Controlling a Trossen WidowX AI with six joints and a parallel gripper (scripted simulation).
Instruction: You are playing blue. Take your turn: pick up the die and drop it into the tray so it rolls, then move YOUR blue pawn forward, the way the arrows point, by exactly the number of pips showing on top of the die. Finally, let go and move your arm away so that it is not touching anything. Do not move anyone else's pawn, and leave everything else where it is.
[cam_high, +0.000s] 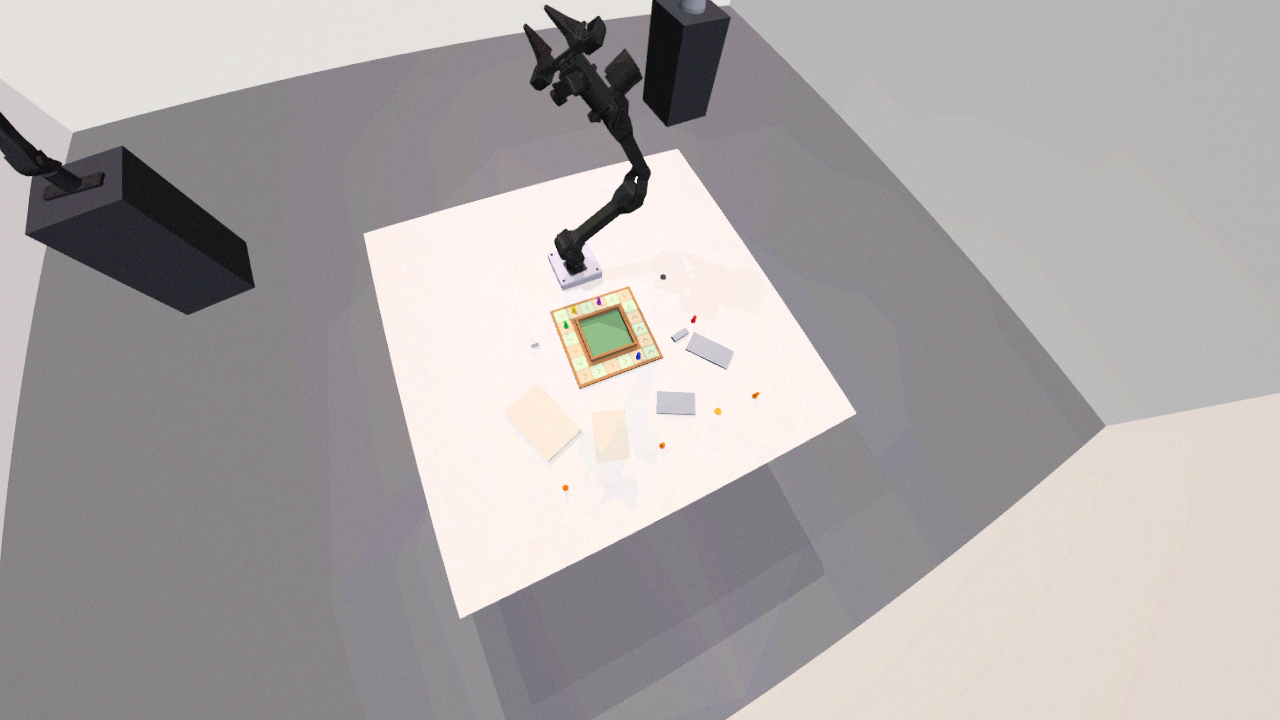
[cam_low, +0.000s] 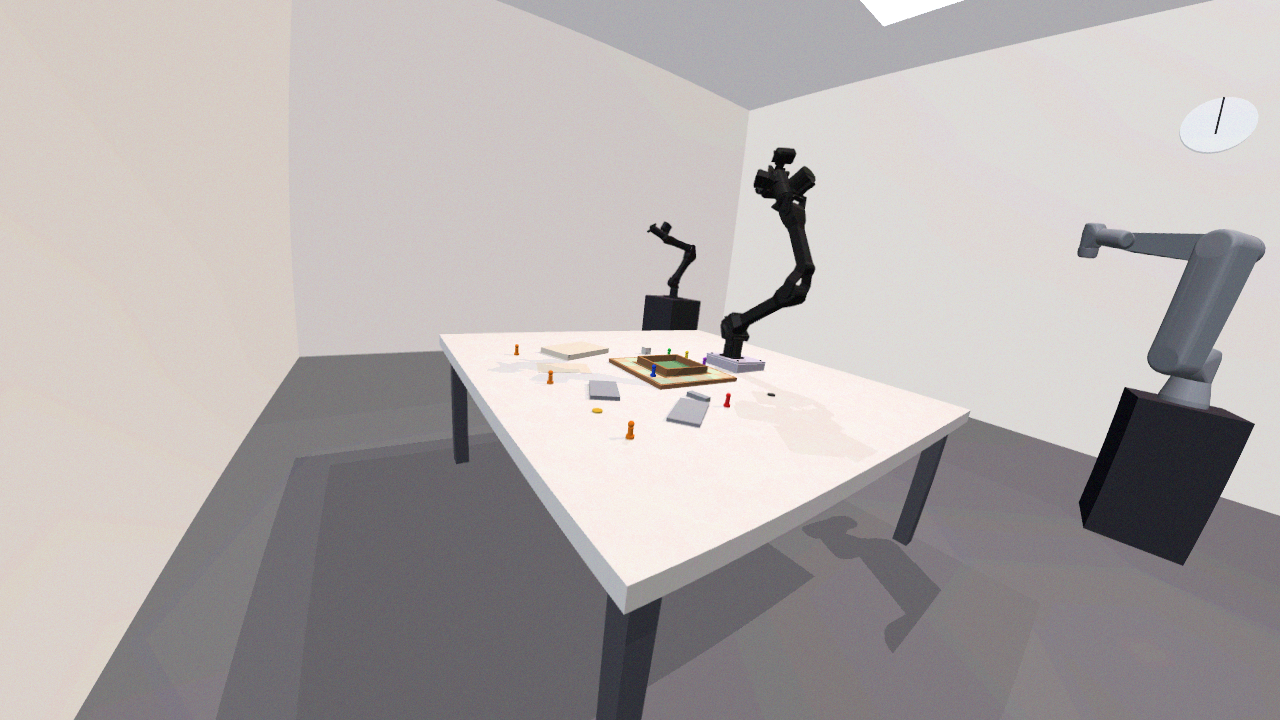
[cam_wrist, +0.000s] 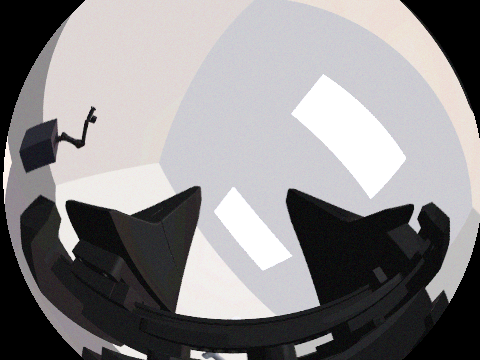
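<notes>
My gripper tip is now 26 cm short of the white die, 24 cm to the left of it and 71 cm above it. The rest, counted from my gripper tip: purple pawn 23 cm ahead, 1 cm to the left, 69 cm below; then green pawn 26 cm ahead, 13 cm to the right, 69 cm below; then yellow pawn 22 cm ahead, 8 cm to the right, 69 cm below.
</notes>
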